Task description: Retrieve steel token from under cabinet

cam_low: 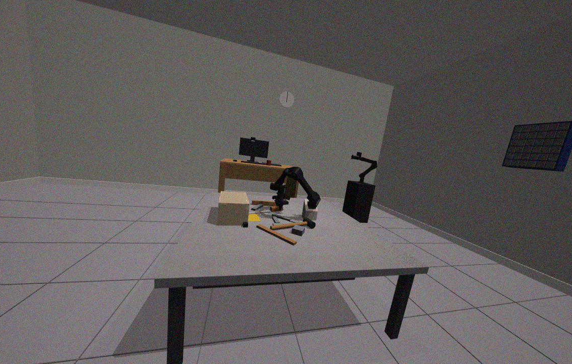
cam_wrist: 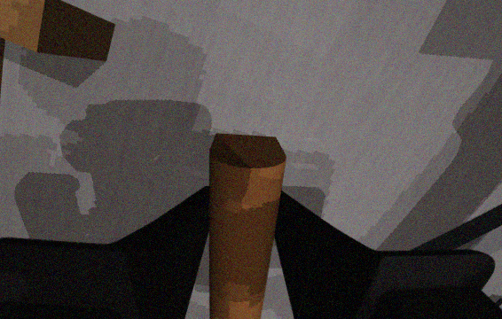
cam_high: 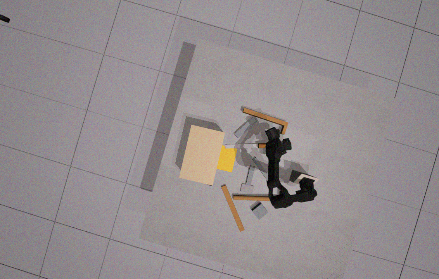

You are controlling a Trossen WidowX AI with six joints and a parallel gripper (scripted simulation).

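The grey bar is 180 mm ahead of my gripper tip, 60 mm to the right of it and 10 mm below it. Also, from my gripper tip: grey l-shaped bracket 260 mm to the left, 70 mm ahead, 10 mm below; grey block 410 mm to the left, 40 mm behind; grey steel token 420 mm ahead, 170 mm to the left, 10 mm below.
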